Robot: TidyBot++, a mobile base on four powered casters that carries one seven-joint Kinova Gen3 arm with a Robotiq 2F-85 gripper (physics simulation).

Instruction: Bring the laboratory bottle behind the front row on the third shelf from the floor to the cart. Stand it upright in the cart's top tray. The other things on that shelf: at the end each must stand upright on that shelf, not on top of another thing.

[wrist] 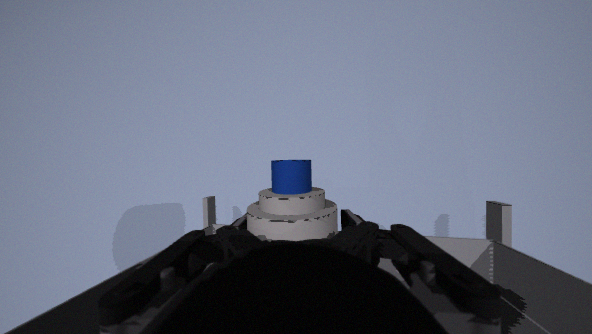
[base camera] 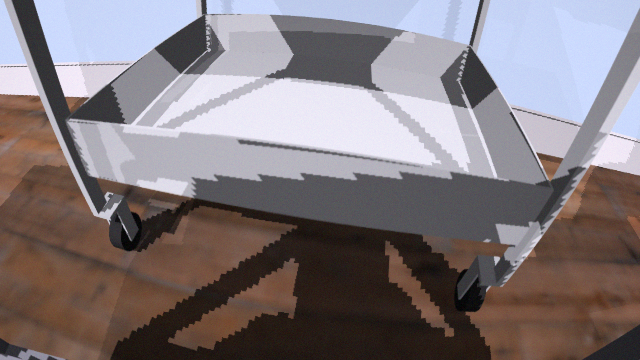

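Frame: origin at the arm's base, x back, y left, z down, level; centimetres.
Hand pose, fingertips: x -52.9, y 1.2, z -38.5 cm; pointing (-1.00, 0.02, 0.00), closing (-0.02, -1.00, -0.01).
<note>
After its pixels a point has its place.
The laboratory bottle [wrist: 292, 204] @[x -48.1, y 1.4, z -41.3 cm], white with a blue cap, is upright in the wrist view, within the walls of the cart's top tray [wrist: 545, 285] @[x -54.0, y -23.9, z -31.1 cm]. Its lower body and base are hidden behind the black gripper body. My gripper [wrist: 297, 220] @[x -52.9, y 1.2, z -38.5 cm] is open, its fingers spread to the left and right of the bottle with gaps beside it. In the base camera view the cart shows by its posts [base camera: 592, 107] @[x -27.4, y -20.0, z 12.4 cm] and its lower tray [base camera: 320, 185] @[x -29.4, y -1.6, z 22.9 cm]; the bottle, the gripper and the top tray do not show there. The shelf with its other things shows in neither view.
Two of the cart's corner posts [wrist: 498, 222] @[x -58.6, y -24.8, z -35.9 cm] [wrist: 209, 212] @[x -65.1, y 17.7, z -35.6 cm] rise above the top tray's back corners. A pale blue wall [wrist: 300, 75] @[x -68.3, y 0.5, z -61.5 cm] is behind the cart. Black casters [base camera: 125, 231] @[x -33.3, y 21.1, z 35.8 cm] [base camera: 471, 291] @[x -26.8, y -18.7, z 35.1 cm] stand under the cart's near corners on the brown wood floor [base camera: 60, 280] @[x -26.9, y 30.7, z 39.7 cm].
</note>
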